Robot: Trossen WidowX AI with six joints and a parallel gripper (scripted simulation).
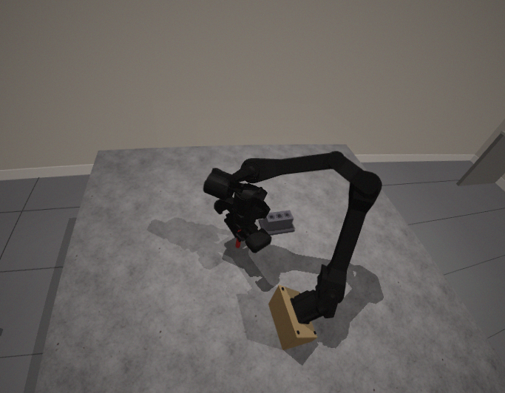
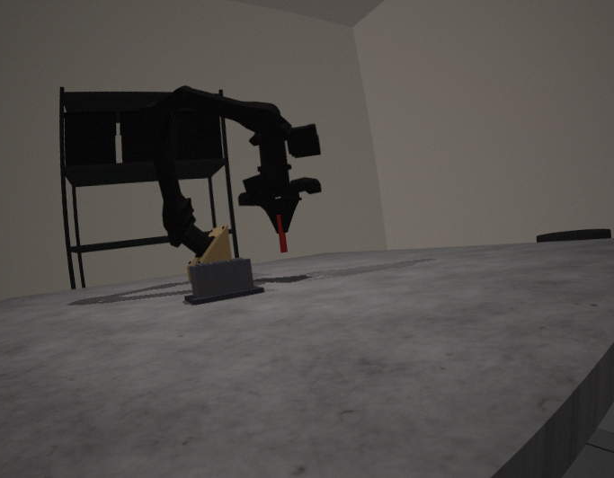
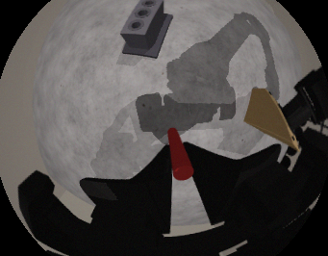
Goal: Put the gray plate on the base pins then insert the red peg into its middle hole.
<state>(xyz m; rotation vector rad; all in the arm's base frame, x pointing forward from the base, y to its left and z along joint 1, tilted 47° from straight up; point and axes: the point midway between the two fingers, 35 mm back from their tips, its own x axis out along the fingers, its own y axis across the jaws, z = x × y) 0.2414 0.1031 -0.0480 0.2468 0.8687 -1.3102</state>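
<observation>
The gray plate is 170 mm to the right of my gripper tip, 100 mm ahead of it and 50 mm below it. From my gripper tip the other things lie so: dark base (170 mm to the right, 90 mm below, 90 mm ahead); then red peg (right at my gripper tip).
</observation>
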